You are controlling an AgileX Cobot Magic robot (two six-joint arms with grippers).
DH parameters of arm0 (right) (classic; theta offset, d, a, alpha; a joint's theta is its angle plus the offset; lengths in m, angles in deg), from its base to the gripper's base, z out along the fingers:
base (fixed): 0 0 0 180
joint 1: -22.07 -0.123 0 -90
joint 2: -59.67 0 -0.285 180
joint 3: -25.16 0 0.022 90
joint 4: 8.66 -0.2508 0 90
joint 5: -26.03 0 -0.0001 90
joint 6: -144.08 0.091 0 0
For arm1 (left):
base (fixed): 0 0 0 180
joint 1: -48.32 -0.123 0 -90
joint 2: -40.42 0 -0.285 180
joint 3: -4.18 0 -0.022 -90
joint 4: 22.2 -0.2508 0 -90
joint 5: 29.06 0 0.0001 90
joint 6: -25.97 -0.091 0 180
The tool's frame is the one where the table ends.
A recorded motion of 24 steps. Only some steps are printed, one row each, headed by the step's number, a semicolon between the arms.
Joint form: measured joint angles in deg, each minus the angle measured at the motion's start. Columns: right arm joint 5, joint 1, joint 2, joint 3, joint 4, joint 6; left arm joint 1, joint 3, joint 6, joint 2, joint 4, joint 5.
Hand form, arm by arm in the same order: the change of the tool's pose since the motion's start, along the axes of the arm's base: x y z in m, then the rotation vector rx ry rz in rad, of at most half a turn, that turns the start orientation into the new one. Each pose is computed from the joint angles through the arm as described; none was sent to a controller.
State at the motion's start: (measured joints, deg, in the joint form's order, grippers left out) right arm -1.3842 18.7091 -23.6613 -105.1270 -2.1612 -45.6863; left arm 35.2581 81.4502 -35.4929 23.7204 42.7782 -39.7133
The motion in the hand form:
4: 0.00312 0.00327 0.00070 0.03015 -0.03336 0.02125; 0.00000 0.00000 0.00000 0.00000 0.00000 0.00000
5: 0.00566 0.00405 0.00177 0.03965 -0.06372 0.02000; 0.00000 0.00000 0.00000 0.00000 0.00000 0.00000
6: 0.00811 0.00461 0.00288 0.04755 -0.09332 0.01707; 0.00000 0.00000 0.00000 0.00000 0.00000 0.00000
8: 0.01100 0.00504 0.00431 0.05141 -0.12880 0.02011; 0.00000 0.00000 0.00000 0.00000 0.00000 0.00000
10: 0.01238 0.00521 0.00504 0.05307 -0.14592 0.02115; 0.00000 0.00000 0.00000 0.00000 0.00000 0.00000
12: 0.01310 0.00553 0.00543 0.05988 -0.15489 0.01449; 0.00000 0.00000 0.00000 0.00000 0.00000 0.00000
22: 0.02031 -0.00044 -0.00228 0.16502 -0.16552 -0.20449; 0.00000 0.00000 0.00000 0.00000 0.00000 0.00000
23: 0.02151 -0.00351 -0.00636 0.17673 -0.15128 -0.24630; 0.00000 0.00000 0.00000 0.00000 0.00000 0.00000
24: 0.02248 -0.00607 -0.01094 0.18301 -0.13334 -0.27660; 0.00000 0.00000 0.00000 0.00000 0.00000 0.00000
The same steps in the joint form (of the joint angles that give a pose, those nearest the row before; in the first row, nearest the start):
4: 2.28 0.00 -0.11 0.00 -4.03 -4.11; 0.00 0.00 0.00 0.00 0.00 0.00
5: 4.04 0.00 -0.11 0.00 -4.84 -4.56; 0.00 0.00 0.00 0.00 0.00 0.00
6: 5.76 0.00 -0.11 0.00 -5.44 -4.78; 0.00 0.00 0.00 0.00 0.00 0.00
8: 7.81 0.00 -0.11 0.00 -5.81 -5.19; 0.00 0.00 0.00 0.00 0.00 0.00
10: 8.79 0.00 -0.11 0.00 -5.96 -5.34; 0.00 0.00 0.00 0.00 0.00 0.00
12: 9.32 0.00 -0.11 0.00 -6.50 -5.34; 0.00 0.00 0.00 0.00 0.00 0.00
22: 12.71 2.26 -2.91 0.00 -11.81 1.45; 0.00 0.00 0.00 0.00 0.00 0.00
23: 12.96 3.16 -4.05 0.00 -12.65 2.29; 0.00 0.00 0.00 0.00 0.00 0.00
24: 13.10 3.89 -5.29 0.00 -13.26 2.75; 0.00 0.00 0.00 0.00 0.00 0.00

